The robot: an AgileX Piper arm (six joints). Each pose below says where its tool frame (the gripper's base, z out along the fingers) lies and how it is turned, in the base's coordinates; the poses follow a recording.
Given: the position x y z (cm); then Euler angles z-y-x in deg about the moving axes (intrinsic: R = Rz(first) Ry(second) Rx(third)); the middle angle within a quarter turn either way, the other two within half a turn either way.
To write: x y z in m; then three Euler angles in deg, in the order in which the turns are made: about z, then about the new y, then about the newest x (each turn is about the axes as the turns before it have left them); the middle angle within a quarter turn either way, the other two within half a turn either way. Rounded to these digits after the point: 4 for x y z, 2 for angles.
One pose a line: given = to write
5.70, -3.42, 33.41, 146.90, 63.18, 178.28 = 0.0570, -0.0342, 0.3341, 146.90, 63.18, 178.28
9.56, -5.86, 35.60, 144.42, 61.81, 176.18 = 0.0956, -0.0586, 0.3560, 144.42, 61.81, 176.18
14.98, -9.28, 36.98, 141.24, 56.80, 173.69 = 0.1498, -0.0928, 0.3698, 141.24, 56.80, 173.69
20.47, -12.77, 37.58, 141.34, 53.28, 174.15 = 0.2047, -0.1277, 0.3758, 141.34, 53.28, 174.15
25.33, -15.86, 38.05, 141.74, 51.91, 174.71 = 0.2533, -0.1586, 0.3805, 141.74, 51.91, 174.71
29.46, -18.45, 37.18, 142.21, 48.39, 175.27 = 0.2946, -0.1845, 0.3718, 142.21, 48.39, 175.27
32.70, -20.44, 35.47, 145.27, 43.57, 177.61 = 0.3270, -0.2044, 0.3547, 145.27, 43.57, 177.61
